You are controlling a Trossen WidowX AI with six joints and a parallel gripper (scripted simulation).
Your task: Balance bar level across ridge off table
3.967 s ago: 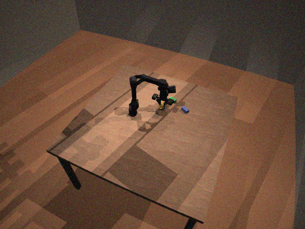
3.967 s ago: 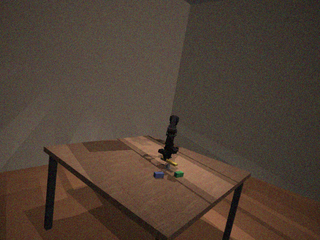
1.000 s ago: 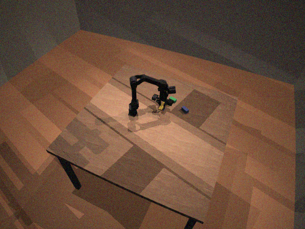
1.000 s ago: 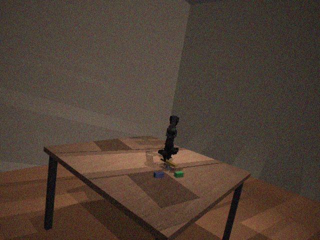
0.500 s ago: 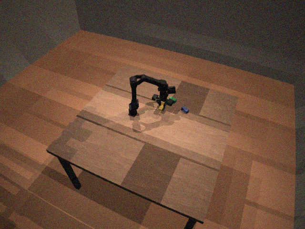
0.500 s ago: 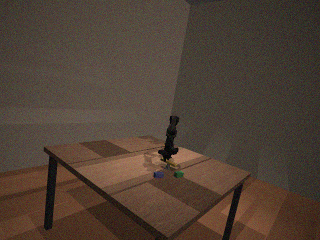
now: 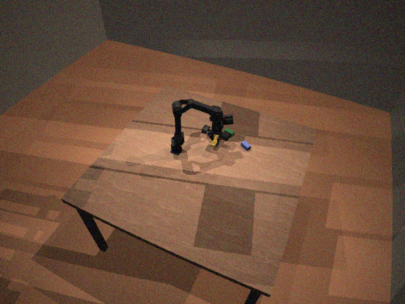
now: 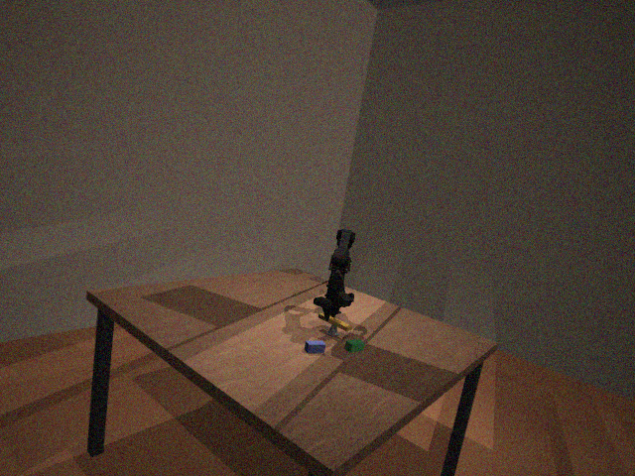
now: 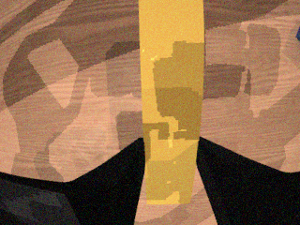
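My gripper tip is now 30 mm to the right of the yellow bar. Round my gripper tip: blue block (190 mm ahead, 90 mm to the left, 40 mm below); green block (160 mm to the left, 40 mm below, 40 mm ahead).
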